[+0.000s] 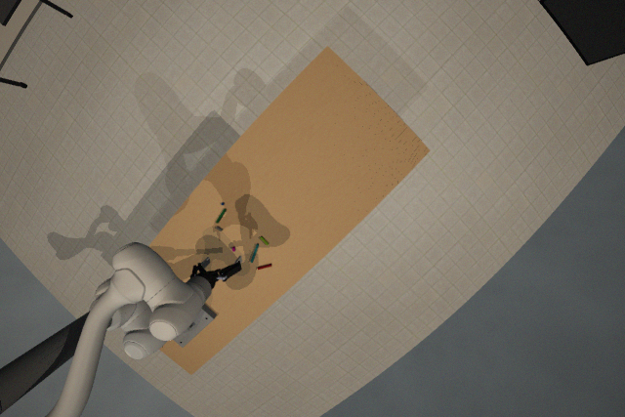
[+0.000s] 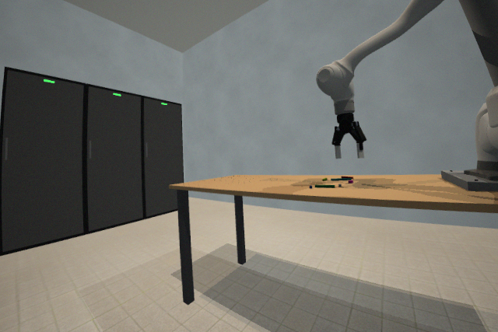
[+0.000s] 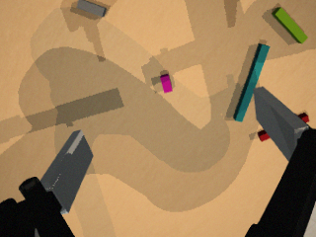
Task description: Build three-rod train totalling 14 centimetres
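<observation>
Right now my hand is 13 cm short of the lime rod, 9 cm to the left of it and 12 cm above it. Also, from my hand: turquoise rod 5 cm ahead, 9 cm to the right, 12 cm below; grey rod 4 cm ahead, 11 cm to the left, 12 cm below; magenta rod 12 cm below.
</observation>
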